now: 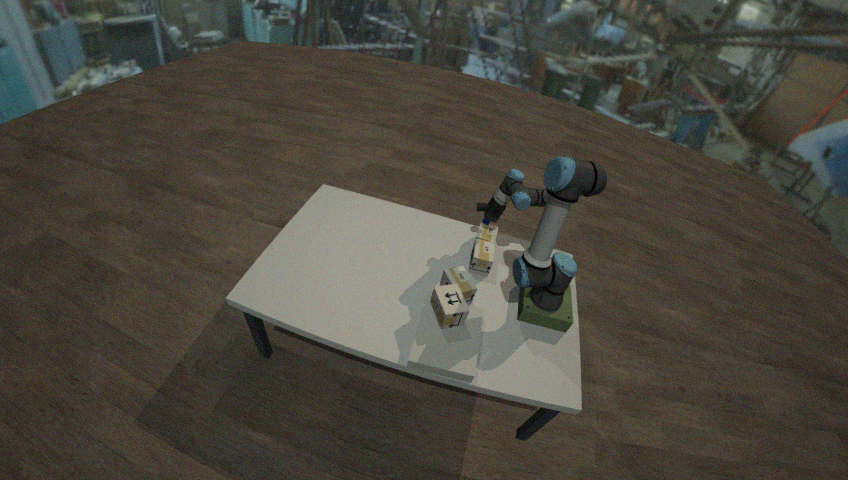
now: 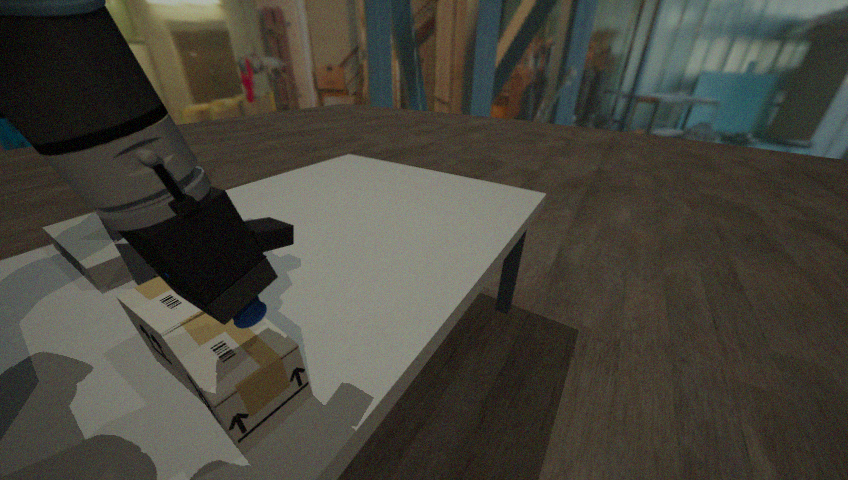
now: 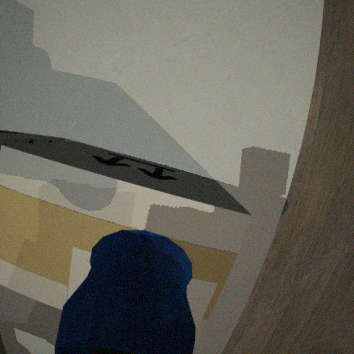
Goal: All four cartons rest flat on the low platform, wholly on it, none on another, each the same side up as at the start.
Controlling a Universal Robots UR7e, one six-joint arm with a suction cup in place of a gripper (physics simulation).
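Two cartons, one and a farther one, sit end to end on the table near its back edge, tape and labels up. My suction gripper tilts over the farther carton's top. It looks slightly above that top and carries nothing; the gap is small. Toward the front, a carton with arrows on top and a taped carton stand close together at the low platform. Their bases are partly hidden, so I cannot tell exactly how the taped one rests.
The white table carries the arm's green base block at its right. The table's back edge runs close past the end of the farther carton. The arm casts shadows over the cartons.
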